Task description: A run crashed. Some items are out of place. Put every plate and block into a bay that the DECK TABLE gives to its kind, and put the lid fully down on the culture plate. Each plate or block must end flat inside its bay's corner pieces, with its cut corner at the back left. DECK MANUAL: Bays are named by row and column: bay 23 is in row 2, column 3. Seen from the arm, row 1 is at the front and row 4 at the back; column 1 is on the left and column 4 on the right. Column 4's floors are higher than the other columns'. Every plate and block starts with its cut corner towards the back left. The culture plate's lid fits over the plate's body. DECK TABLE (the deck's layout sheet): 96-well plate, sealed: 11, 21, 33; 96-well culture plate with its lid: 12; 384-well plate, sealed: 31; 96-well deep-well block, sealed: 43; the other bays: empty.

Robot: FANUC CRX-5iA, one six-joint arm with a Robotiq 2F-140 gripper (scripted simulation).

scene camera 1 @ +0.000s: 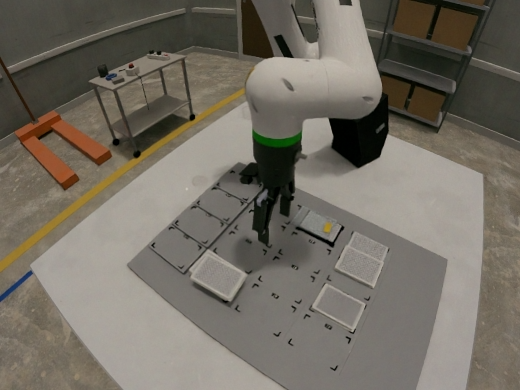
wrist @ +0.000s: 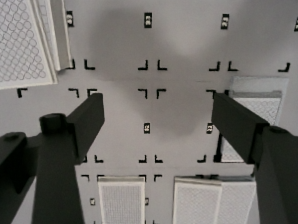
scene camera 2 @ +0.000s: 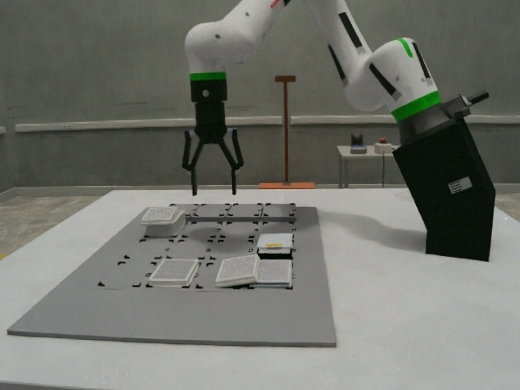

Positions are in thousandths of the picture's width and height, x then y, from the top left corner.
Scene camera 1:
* my gripper: 528, 583
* lid: 612, 576
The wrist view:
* my gripper: 532, 480
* lid: 884, 426
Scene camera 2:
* my gripper: 412, 499
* plate: 526, 704
